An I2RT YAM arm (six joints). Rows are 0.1 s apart.
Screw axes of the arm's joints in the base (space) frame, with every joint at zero. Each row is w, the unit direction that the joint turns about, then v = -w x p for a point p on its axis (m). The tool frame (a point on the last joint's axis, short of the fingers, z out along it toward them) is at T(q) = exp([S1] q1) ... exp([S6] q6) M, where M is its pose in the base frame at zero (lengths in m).
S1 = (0, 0, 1, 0.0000, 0.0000, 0.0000)
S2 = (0, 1, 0, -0.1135, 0.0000, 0.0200)
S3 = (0, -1, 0, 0.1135, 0.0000, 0.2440)
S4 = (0, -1, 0, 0.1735, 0.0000, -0.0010)
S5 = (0, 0, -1, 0.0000, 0.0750, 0.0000)
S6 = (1, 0, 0, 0.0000, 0.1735, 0.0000)
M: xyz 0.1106 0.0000 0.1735 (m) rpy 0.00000 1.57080 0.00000 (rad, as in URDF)
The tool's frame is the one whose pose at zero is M.
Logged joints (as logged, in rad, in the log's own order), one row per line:
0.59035 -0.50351 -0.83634 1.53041 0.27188 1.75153
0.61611 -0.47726 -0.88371 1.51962 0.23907 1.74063
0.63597 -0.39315 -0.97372 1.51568 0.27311 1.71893
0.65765 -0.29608 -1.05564 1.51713 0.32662 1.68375
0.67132 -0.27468 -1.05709 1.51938 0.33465 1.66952
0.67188 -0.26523 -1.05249 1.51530 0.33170 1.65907
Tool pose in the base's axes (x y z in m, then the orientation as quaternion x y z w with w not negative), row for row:
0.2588 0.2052 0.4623 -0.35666 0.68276 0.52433 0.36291
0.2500 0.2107 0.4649 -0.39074 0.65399 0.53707 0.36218
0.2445 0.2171 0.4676 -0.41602 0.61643 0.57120 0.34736
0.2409 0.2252 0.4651 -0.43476 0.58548 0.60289 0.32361
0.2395 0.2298 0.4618 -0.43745 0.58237 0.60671 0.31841
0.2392 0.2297 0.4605 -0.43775 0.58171 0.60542 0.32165
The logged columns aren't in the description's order. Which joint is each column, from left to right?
Columns, left to right: q1, q4, q5, q2, q6, q3.
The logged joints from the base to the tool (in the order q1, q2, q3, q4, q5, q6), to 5 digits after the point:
0.59035 1.53041 1.75153 -0.50351 -0.83634 0.27188
0.61611 1.51962 1.74063 -0.47726 -0.88371 0.23907
0.63597 1.51568 1.71893 -0.39315 -0.97372 0.27311
0.65765 1.51713 1.68375 -0.29608 -1.05564 0.32662
0.67132 1.51938 1.66952 -0.27468 -1.05709 0.33465
0.67188 1.51530 1.65907 -0.26523 -1.05249 0.33170

